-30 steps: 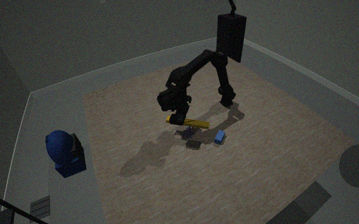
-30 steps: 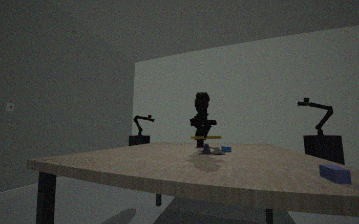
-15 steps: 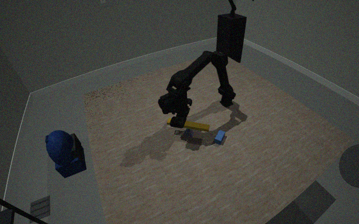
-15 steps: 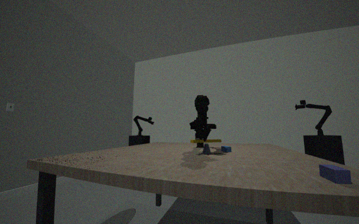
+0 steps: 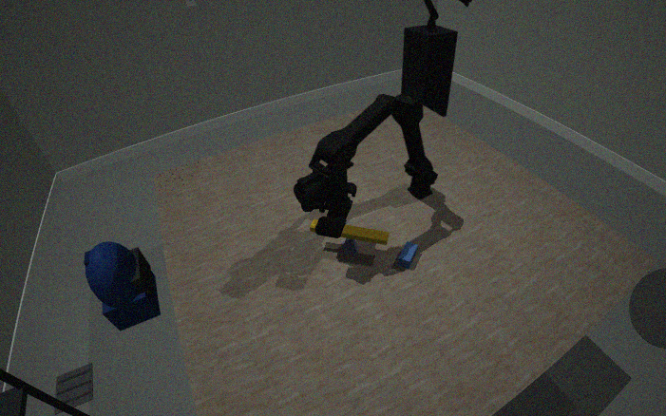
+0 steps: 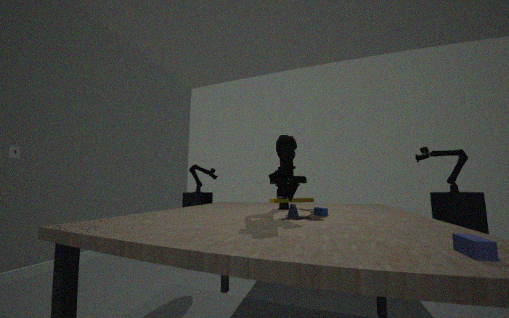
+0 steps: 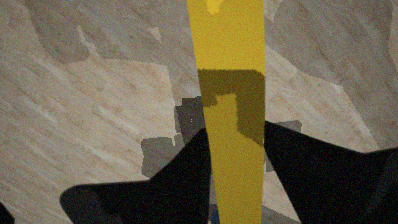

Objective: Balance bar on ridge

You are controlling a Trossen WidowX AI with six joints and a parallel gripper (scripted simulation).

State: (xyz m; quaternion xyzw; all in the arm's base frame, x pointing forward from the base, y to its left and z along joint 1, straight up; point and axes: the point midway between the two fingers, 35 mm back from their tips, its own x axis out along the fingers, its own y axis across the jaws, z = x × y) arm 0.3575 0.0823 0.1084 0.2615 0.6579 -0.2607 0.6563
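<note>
My gripper tip is 20 mm past the yellow bar and 20 mm to the right of it. Also, from my gripper tip: purple block (380 mm ahead, 420 mm to the left, 60 mm below).
</note>
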